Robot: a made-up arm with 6 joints.
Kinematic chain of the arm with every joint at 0, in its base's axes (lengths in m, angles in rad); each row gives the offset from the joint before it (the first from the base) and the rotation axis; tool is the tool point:
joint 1: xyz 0 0 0.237 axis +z
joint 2: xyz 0 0 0 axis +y
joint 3: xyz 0 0 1.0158 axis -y
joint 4: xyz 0 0 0 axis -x
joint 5: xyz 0.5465 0 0 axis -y
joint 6: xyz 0 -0.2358 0 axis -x
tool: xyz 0 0 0
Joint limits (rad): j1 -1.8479..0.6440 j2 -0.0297..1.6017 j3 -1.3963..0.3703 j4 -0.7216..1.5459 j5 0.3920..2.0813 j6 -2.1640..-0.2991
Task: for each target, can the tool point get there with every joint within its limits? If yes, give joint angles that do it. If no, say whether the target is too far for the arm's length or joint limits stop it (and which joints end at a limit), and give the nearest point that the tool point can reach.
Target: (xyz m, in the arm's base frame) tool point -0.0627 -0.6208 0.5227
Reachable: yes | joints -1.5466 0.5452 -1.2553 1.2349 0.5519 -1.9731
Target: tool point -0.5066 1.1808 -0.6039
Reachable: no: joint limits stop it (at a limit: joint 1, joint 2, joint 4) | nearest point 0.5013 0.3690 -0.2414 | short by 1.344 m
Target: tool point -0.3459 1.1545 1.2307
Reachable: no: joint limits stop it (at a limit: joint 1, joint 2, joint 4) | nearest point 0.4548 0.3341 1.2235 | short by 1.146 m
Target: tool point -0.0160 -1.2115 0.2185
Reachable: yes | joints -1.3933 1.1081 0.1711 -0.2282 1.6774 -1.8827
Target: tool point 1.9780 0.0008 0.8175
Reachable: no: too far | nearest point 1.4343 0.0006 0.6579 | short by 0.567 m
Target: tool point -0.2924 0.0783 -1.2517
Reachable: no: joint limits stop it (at a limit: joint 1, joint 2) | nearest point -0.2826 -0.6276 -0.2765 | short by 1.204 m
